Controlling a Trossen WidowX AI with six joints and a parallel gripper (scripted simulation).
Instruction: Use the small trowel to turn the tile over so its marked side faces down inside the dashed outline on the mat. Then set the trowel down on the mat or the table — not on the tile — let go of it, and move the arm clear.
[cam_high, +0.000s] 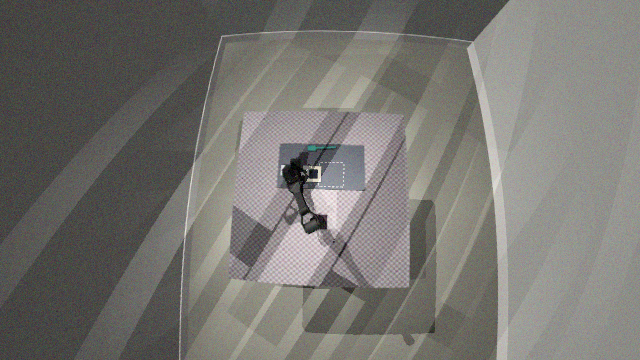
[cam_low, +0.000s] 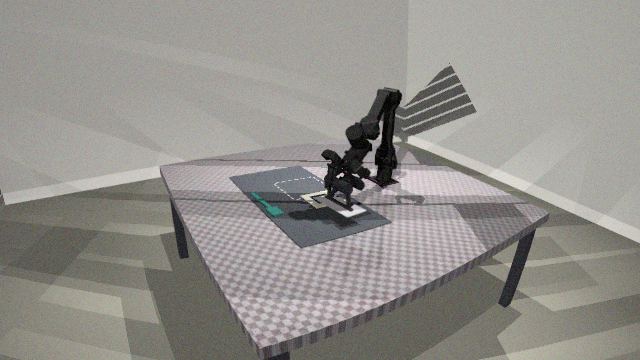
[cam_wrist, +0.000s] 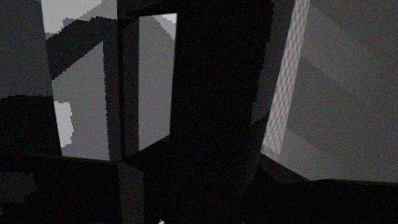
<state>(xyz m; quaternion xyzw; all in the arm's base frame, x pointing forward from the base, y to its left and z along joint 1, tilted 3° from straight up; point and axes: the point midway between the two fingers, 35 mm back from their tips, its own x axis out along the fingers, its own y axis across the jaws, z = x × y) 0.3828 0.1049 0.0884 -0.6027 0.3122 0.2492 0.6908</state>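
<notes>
The tile lies 60 mm behind my gripper tip, 100 mm to the right of it and 80 mm below it. The rest, counted from my gripper tip: dark mat: 10 mm behind, 160 mm to the right, 100 mm below; then slim teal tool: 130 mm ahead, 160 mm to the right, 80 mm below.
</notes>
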